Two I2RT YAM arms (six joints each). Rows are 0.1 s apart.
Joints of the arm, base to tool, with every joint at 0 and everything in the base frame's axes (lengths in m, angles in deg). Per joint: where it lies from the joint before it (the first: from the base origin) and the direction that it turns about. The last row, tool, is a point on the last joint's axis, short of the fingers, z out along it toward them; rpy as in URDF.
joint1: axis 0 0 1 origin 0 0 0.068
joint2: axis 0 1 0 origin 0.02 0.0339 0.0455
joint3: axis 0 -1 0 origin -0.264 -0.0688 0
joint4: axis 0 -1 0 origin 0.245 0.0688 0.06
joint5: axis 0 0 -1 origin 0.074 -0.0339 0.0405
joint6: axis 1 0 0 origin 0.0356 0 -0.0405
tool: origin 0 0 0 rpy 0 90 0
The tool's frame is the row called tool.
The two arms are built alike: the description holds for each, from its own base.
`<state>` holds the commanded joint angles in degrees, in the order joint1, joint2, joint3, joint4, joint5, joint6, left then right.
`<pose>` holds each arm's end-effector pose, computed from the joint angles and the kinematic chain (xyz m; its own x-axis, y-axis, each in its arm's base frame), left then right.
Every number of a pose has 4 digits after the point.
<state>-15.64 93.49 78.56 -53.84 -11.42 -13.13 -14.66 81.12 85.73 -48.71 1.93 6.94</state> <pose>0.3175 -0.0816 0.2704 -0.9185 0.0259 -0.3946 -0.0138 0.9951 0.0975 0.2873 -0.0764 0.3776 -0.6349 0.2909 -0.7157 0.3557 0.9325 0.0635</pose>
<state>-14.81 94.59 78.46 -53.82 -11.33 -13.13 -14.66 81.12 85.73 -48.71 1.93 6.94</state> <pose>0.3213 -0.0777 0.2639 -0.9266 0.0146 -0.3758 -0.0256 0.9945 0.1018 0.2873 -0.0764 0.3776 -0.6349 0.2909 -0.7157 0.3557 0.9325 0.0635</pose>
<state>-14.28 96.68 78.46 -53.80 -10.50 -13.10 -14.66 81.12 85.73 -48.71 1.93 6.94</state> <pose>0.3271 -0.0765 0.2524 -0.9404 0.0094 -0.3399 -0.0258 0.9948 0.0989 0.2873 -0.0764 0.3776 -0.6349 0.2909 -0.7157 0.3557 0.9325 0.0635</pose>
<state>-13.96 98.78 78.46 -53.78 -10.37 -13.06 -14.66 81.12 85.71 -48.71 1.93 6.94</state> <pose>0.3322 -0.0760 0.2407 -0.9520 0.0076 -0.3060 -0.0264 0.9939 0.1067 0.2873 -0.0764 0.3775 -0.6352 0.2910 -0.7155 0.3557 0.9324 0.0635</pose>
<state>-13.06 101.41 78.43 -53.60 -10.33 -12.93 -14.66 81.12 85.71 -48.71 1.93 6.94</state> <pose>0.3390 -0.0721 0.2258 -0.9642 -0.0023 -0.2652 -0.0349 0.9924 0.1181 0.2873 -0.0764 0.3775 -0.6352 0.2910 -0.7155 0.3557 0.9324 0.0635</pose>
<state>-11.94 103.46 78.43 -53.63 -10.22 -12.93 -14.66 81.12 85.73 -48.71 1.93 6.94</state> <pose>0.3440 -0.0663 0.2140 -0.9729 -0.0194 -0.2306 -0.0495 0.9909 0.1256 0.2873 -0.0764 0.3776 -0.6349 0.2909 -0.7157 0.3557 0.9325 0.0635</pose>
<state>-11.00 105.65 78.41 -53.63 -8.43 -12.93 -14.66 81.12 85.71 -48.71 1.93 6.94</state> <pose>0.3483 -0.0624 0.2011 -0.9817 -0.0347 -0.1870 -0.0552 0.9929 0.1056 0.2873 -0.0764 0.3775 -0.6352 0.2910 -0.7155 0.3557 0.9324 0.0635</pose>
